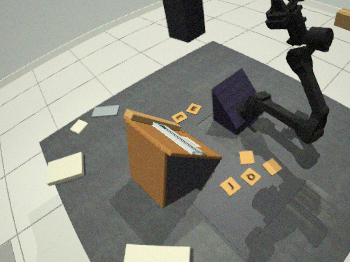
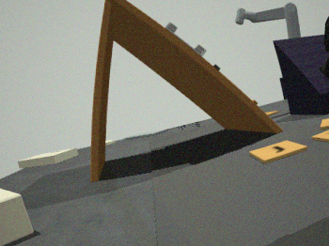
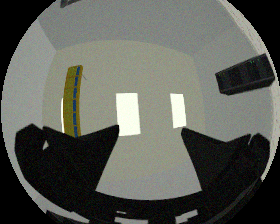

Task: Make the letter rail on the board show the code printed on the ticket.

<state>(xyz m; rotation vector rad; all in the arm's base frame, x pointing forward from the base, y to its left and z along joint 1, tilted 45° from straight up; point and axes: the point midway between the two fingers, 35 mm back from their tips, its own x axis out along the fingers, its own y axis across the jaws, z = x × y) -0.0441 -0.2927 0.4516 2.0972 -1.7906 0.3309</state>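
Now: gripper tip 270 mm short of the white ticket, 160 mm to the left of it and 540 mm above it. Round my gripper tip: cream block (690 mm ahead, 550 mm to the right, 620 mm below); then small cream card (510 mm ahead, 740 mm to the right, 630 mm below); then grey card (350 mm ahead, 710 mm to the right, 630 mm below).
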